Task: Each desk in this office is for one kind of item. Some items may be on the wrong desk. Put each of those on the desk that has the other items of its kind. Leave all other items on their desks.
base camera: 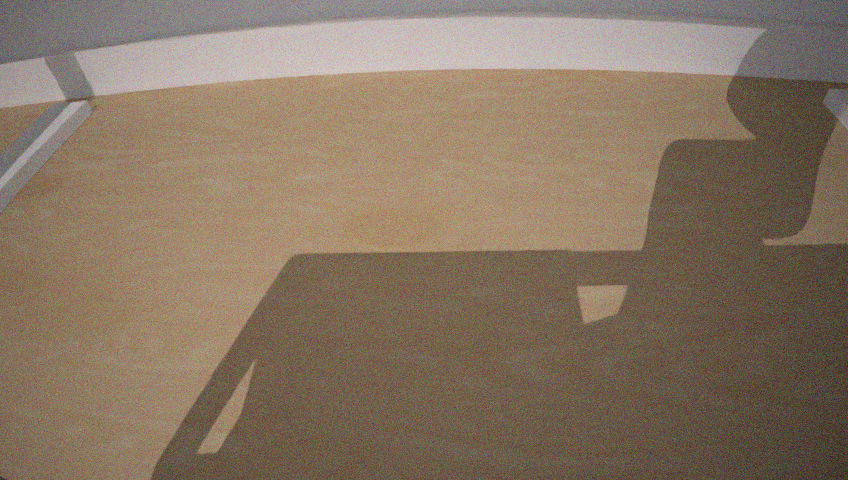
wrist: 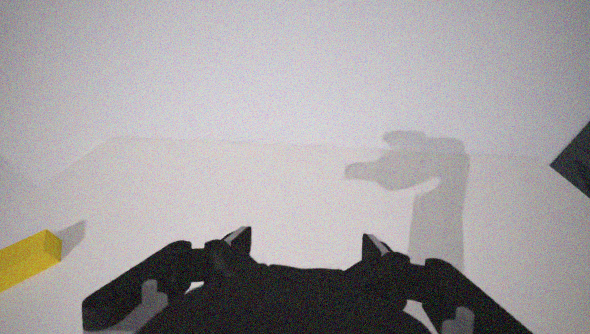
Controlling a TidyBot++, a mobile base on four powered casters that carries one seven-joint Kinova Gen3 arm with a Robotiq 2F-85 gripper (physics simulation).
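Frame: origin at the arm's base, x ahead, y left, z up, level; centimetres.
Seen in the pictures: gripper, fingertip midpoint: (wrist: 305, 242).
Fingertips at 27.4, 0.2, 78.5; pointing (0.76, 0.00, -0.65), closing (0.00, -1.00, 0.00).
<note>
Offsets run from my fingertips to a thing's top centre, as dx, dy, dz. "*": to the spot under its first point. Level surfaces: height alone.
In the wrist view a yellow block {+2.7, +55.5, -18.6} (wrist: 29, 256) lies on the white desk top {dz -23.1} (wrist: 240, 200) at the left edge, partly cut off by the frame. My gripper (wrist: 305, 242) is open and empty, with its fingers wide apart over the desk top. The yellow block is well to the left of the fingers. The blocks' other kinds and the other desks do not show in either view.
A dark shelf unit (wrist: 577, 162) cuts in at the right edge of the wrist view. A pale wall (wrist: 280, 65) stands behind the desk. In the base view a white desk foot {* +35.9, +62.2, -116.7} (base camera: 47, 148) is at the left, near the white baseboard (base camera: 416, 47). Shadows fall across the wooden floor {dz -118.1} (base camera: 357, 160).
</note>
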